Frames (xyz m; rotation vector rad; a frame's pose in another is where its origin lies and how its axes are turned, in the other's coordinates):
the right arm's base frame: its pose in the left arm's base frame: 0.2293 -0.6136 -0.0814 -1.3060 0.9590 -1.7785
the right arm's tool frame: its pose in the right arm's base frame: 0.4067 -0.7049 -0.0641 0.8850 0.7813 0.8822
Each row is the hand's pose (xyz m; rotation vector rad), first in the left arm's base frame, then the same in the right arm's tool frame.
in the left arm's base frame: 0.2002 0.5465 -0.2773 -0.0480 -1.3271 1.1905
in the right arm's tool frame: -0.3013 0.4215 -1.4548 -0.3292 1.3980 -2.4055
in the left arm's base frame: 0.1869 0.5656 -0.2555 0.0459 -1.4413 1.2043
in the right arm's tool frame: -0.3270 0.4026 -1.4538 -0.4920 1.3328 -2.3475
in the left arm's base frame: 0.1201 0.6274 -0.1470 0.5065 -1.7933 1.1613
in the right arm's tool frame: -0.4297 0.3088 -1.4273 -1.0951 1.0238 -2.1614
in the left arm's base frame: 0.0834 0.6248 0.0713 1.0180 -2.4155 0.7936
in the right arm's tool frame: -0.5596 0.2178 -1.2729 -1.8588 0.7893 -1.5323
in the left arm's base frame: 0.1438 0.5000 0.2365 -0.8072 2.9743 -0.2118
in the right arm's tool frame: -0.5824 0.2373 -1.0593 -2.1193 1.0181 -0.7011
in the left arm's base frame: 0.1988 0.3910 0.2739 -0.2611 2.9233 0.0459
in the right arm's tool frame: -0.5348 0.2837 -0.9503 -1.9731 1.3302 -0.2871
